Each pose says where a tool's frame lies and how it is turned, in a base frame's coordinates. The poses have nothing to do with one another.
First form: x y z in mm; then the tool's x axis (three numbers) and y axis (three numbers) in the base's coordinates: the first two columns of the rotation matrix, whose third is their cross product.
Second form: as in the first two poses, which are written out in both.
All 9 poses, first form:
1: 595, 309, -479, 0.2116, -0.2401, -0.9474, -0.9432, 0.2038, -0.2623
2: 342, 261, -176, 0.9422, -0.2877, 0.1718, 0.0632, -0.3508, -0.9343
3: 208, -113, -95, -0.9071, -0.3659, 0.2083, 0.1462, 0.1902, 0.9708
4: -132, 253, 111, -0.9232, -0.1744, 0.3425, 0.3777, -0.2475, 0.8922
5: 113, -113, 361, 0.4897, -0.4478, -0.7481, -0.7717, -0.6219, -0.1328
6: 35, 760, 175, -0.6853, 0.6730, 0.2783, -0.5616, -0.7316, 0.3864
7: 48, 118, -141, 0.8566, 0.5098, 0.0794, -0.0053, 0.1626, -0.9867
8: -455, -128, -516, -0.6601, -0.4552, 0.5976, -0.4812, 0.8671, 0.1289
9: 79, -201, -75, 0.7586, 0.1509, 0.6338, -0.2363, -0.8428, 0.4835
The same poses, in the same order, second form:
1: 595, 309, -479, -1.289, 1.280, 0.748
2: 342, 261, -176, -1.898, 0.164, -0.365
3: 208, -113, -95, 0.206, -2.078, -1.764
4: -132, 253, 111, -0.245, -1.664, -2.223
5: 113, -113, 361, -2.282, 1.008, 0.954
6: 35, 760, 175, 0.532, 0.355, 2.363
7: 48, 118, -141, -1.369, -0.445, 0.385
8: -455, -128, -516, 0.675, -2.391, 0.053
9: 79, -201, -75, 2.401, -0.064, 0.930
